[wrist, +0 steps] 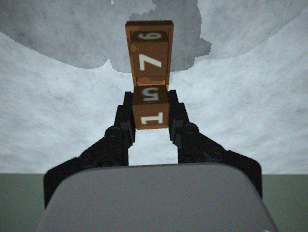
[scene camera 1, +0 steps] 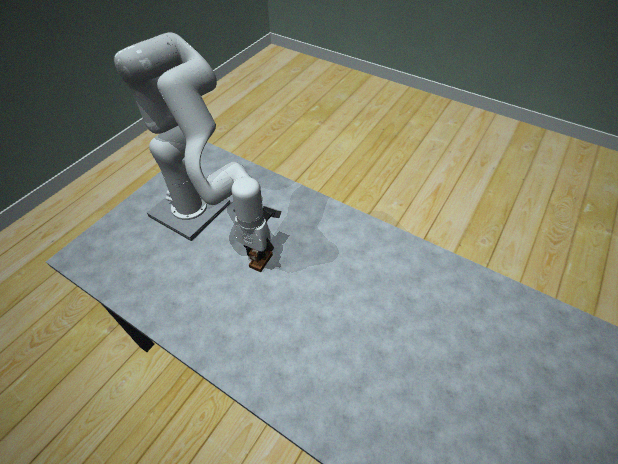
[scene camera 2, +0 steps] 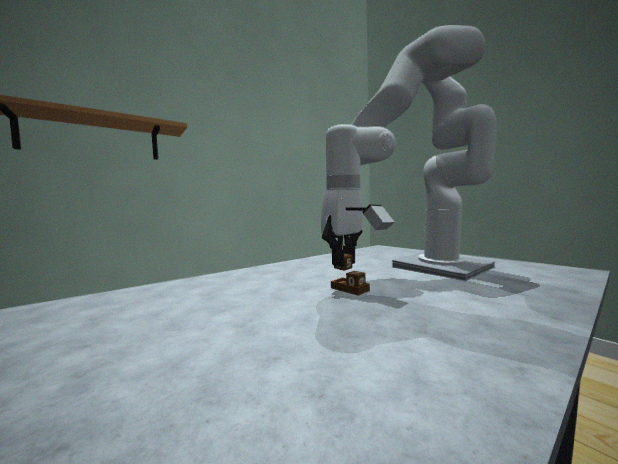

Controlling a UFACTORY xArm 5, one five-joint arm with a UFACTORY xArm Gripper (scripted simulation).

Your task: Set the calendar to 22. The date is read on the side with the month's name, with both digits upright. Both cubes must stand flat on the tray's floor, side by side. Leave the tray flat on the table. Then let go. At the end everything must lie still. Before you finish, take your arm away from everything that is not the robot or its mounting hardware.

Observation:
The pictures show: my gripper and a brown calendar tray.
My gripper is seen too in the wrist view and in scene camera 1.

